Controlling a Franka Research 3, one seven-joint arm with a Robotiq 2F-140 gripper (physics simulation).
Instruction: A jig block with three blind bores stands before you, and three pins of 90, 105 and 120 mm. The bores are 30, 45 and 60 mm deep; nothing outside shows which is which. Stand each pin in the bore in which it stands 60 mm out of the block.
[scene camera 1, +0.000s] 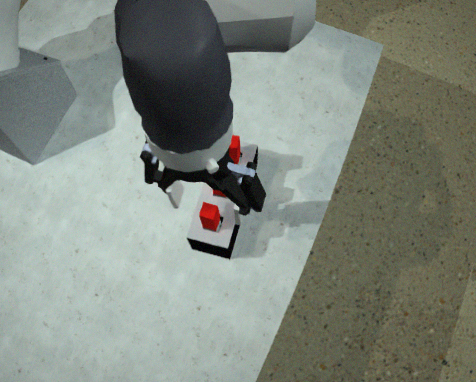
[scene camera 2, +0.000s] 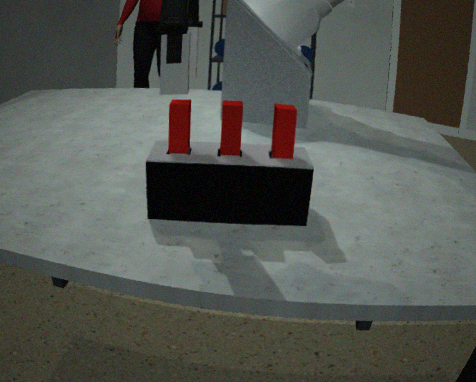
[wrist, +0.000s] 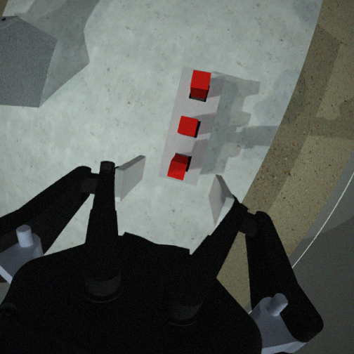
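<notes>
The jig block (scene camera 1: 210, 248) (scene camera 2: 230, 192) (wrist: 185, 107) has a pale top and dark sides. Three red square pins stand upright in its bores: the left one in the scene camera 2 view (scene camera 1: 210, 217) (scene camera 2: 180, 127) (wrist: 178, 166), the middle one (scene camera 1: 219, 192) (scene camera 2: 232, 129) (wrist: 188, 126) and the right one (scene camera 1: 234, 148) (scene camera 2: 284, 131) (wrist: 200, 82). Their exposed parts look about equally tall in the scene camera 2 view. The pin bottoms are hidden in the block. My gripper (scene camera 1: 209, 202) (scene camera 2: 174, 90) (wrist: 177, 176) is open and empty, raised clear of the pins, nearest the left pin.
The pale table (scene camera 1: 100, 280) (scene camera 2: 75, 200) (wrist: 125, 90) carries the block near one edge. The grey angular robot base (scene camera 1: 37, 105) (scene camera 2: 265, 85) (wrist: 25, 60) stands behind the block. A person in red (scene camera 2: 149, 30) is in the background.
</notes>
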